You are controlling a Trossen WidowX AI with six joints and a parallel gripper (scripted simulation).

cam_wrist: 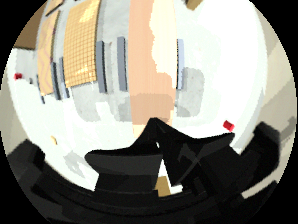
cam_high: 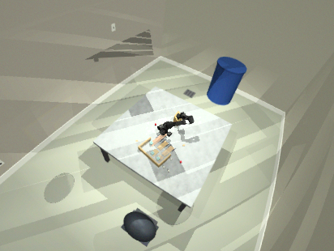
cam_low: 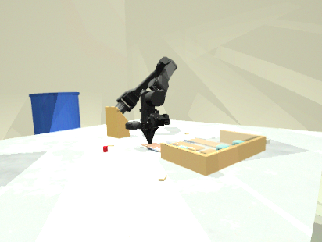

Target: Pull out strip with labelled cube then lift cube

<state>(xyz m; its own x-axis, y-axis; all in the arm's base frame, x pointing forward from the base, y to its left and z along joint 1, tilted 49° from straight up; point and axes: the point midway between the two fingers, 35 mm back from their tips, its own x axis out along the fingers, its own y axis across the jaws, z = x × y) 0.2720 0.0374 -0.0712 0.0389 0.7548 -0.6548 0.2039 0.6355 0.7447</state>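
My gripper tip is now 100 mm short of the pale orange strip and 20 mm to the left of it.
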